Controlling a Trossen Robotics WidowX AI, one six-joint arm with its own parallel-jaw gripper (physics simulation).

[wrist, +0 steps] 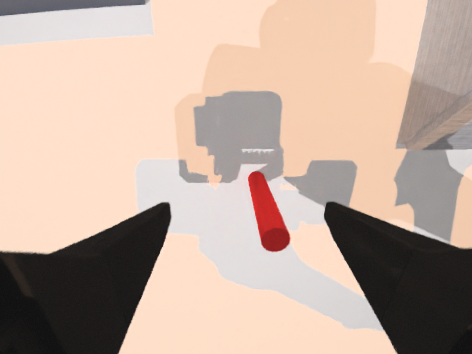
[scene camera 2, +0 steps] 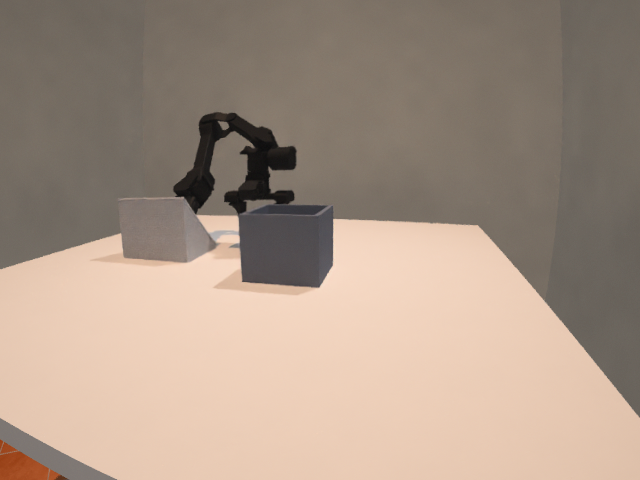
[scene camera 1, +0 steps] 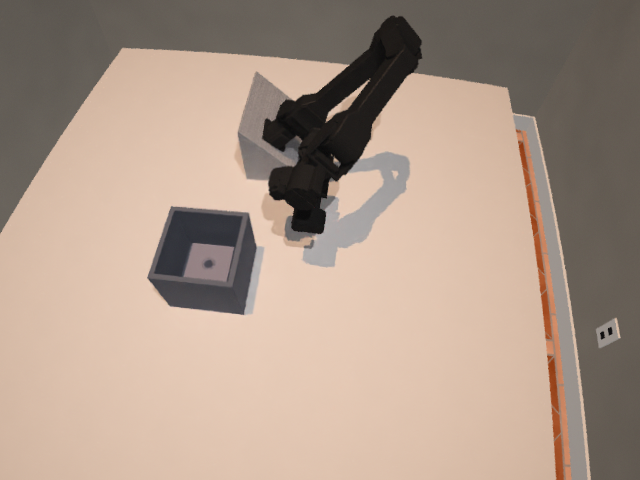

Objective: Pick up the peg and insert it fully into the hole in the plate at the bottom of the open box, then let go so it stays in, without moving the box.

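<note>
The red peg appears to stand upright on the table in the wrist view, its wider-looking end face toward the camera. It does not show in the scene views. My gripper is open, with one finger on either side of the peg and a gap to each. In scene camera 2 its fingertips are hidden behind the box. The open dark blue-grey box stands upright on the table, apart from the gripper. Its pale bottom plate has a dark round hole near the middle.
A grey wedge-shaped block stands on the table beside the arm. In scene camera 1 it is above and right of the box. Shadows of the arm fall around the peg.
</note>
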